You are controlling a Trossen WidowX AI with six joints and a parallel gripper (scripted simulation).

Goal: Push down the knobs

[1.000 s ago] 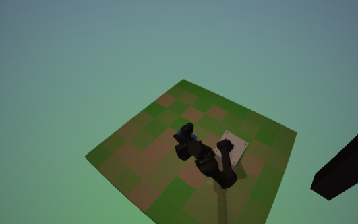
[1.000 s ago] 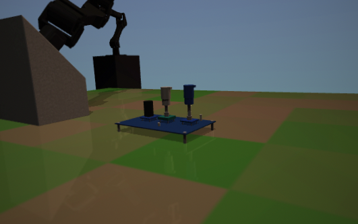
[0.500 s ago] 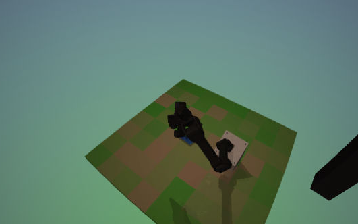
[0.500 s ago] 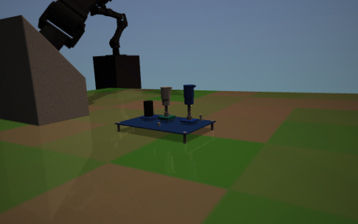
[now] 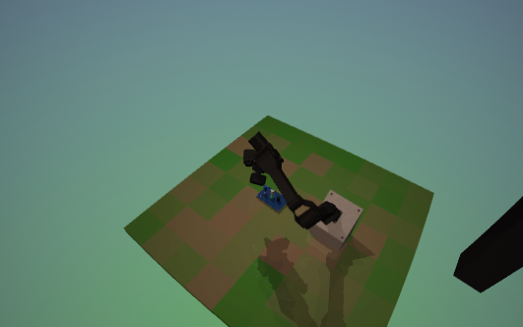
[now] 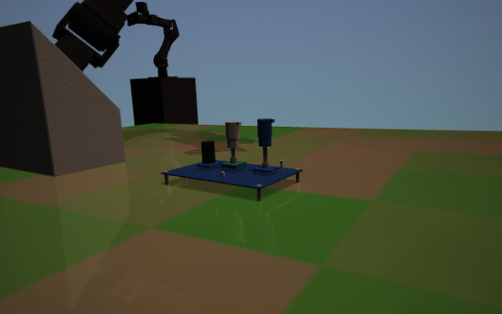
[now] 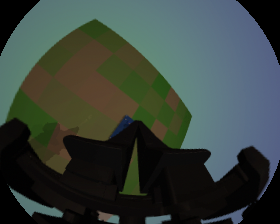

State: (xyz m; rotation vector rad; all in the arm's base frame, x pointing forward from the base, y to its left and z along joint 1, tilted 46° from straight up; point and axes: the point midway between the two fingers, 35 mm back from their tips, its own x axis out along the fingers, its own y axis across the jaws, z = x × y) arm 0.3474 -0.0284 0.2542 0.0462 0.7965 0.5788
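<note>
The blue knob lies 27 cm below my gripper tip, 12 cm to the right of it and 3 cm ahead of it.
</note>
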